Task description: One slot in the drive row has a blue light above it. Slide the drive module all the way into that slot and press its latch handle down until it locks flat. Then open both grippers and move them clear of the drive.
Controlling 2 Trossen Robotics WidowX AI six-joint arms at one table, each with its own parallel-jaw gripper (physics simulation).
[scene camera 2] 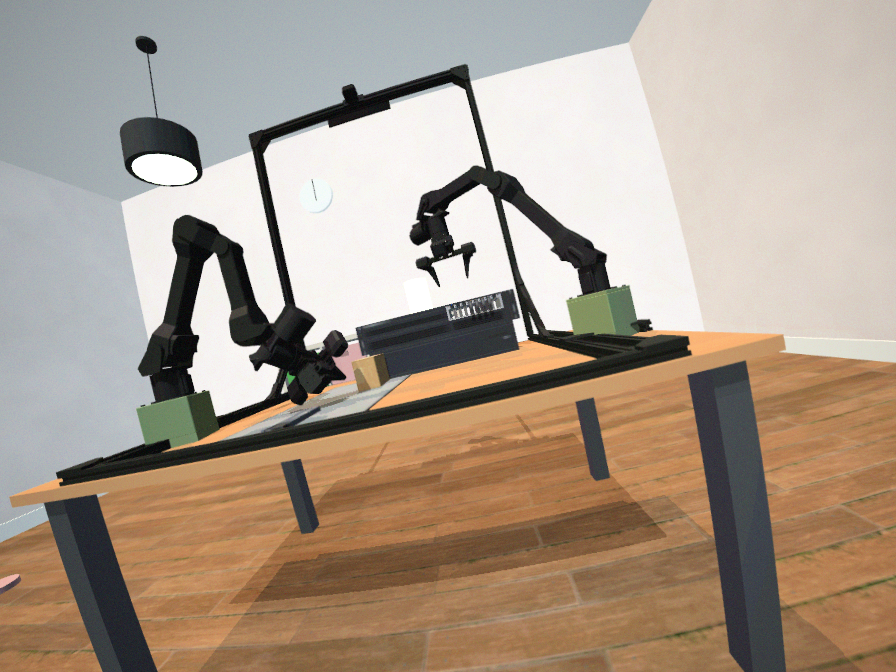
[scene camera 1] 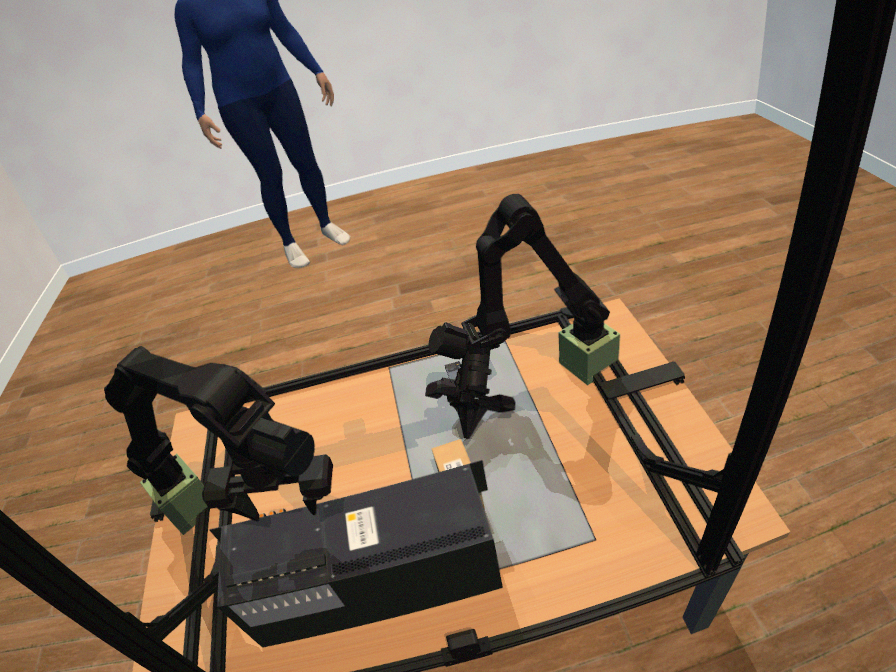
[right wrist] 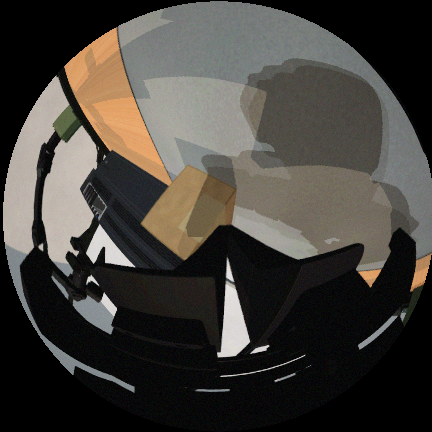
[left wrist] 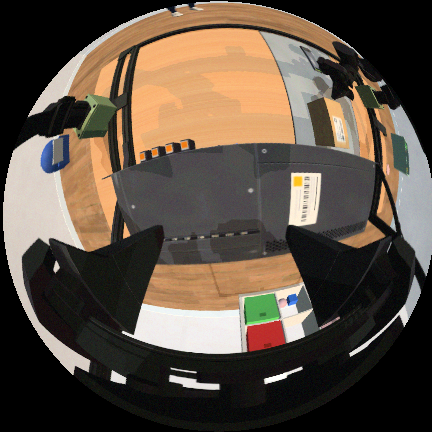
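Seen in the pictures: left gripper, fingertip midpoint: [scene camera 2: 453,282] [scene camera 1: 286,515] [right wrist: 95,236] [left wrist: 226,231]; right gripper, fingertip midpoint: [scene camera 2: 345,377] [scene camera 1: 466,438] [right wrist: 224,231] [left wrist: 332,98]; left arm's base, origin of the base link: [scene camera 2: 597,292] [scene camera 1: 167,479] [right wrist: 58,133] [left wrist: 81,114]; right arm's base, origin of the base link: [scene camera 2: 175,398] [scene camera 1: 589,332].
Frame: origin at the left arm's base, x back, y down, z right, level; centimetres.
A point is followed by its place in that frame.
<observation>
The dark server chassis [scene camera 1: 412,527] @(x -22.8, y -6.9, z 52.6 cm) [scene camera 2: 432,340] @(x -21.5, y 2.3, z 40.4 cm) [left wrist: 209,189] [right wrist: 120,189] @(x -17.2, y 3.4, z 37.3 cm) lies at the table's front left, with its drive row [scene camera 1: 279,579] @(x -3.1, y -6.9, z 42.6 cm) [left wrist: 209,235] @(x -5.7, y -7.0, z 41.6 cm) along the front edge. I cannot make out a blue light. My left gripper [scene camera 1: 279,500] @(x -10.1, y -13.5, z 39.4 cm) [scene camera 2: 448,267] @(x -10.1, y -13.5, z 39.4 cm) [left wrist: 226,231] @(x -10.1, y -13.5, z 39.4 cm) is open and empty, hanging above the chassis's rear left. My right gripper [scene camera 1: 470,428] @(x -48.4, y 6.0, z 39.9 cm) [scene camera 2: 302,394] [right wrist: 224,231] @(x -48.4, y 6.0, z 39.9 cm) is shut on nothing, pointing down at the grey mat [scene camera 1: 539,494] @(x -48.0, y 10.5, z 57.9 cm) [right wrist: 241,48] just behind a cardboard box [scene camera 1: 451,455] @(x -41.6, y 2.5, z 42.3 cm) [scene camera 2: 371,371] @(x -41.8, y 6.1, z 38.7 cm) [left wrist: 328,120] @(x -37.4, y 3.1, z 43.1 cm) [right wrist: 189,209] @(x -43.6, y 6.4, z 39.9 cm). A small dark flat part [left wrist: 308,54] lies on the mat behind that gripper; I cannot tell whether it is the drive module.
A black frame rail [scene camera 1: 646,434] @(x -69.2, y 8.0, z 68.3 cm) runs round the table, with a tall post [scene camera 1: 746,440] @(x -50.9, y -24.5, z 90.0 cm) at the right. Green arm bases [scene camera 1: 587,354] @(x -78.2, y 1.3, z 49.9 cm) [scene camera 1: 179,500] @(x 0.9, y 2.1, z 5.0 cm) stand at the back right and left edge. A person [scene camera 1: 252,87] stands beyond the table. Coloured bins [left wrist: 261,308] sit off the table.
</observation>
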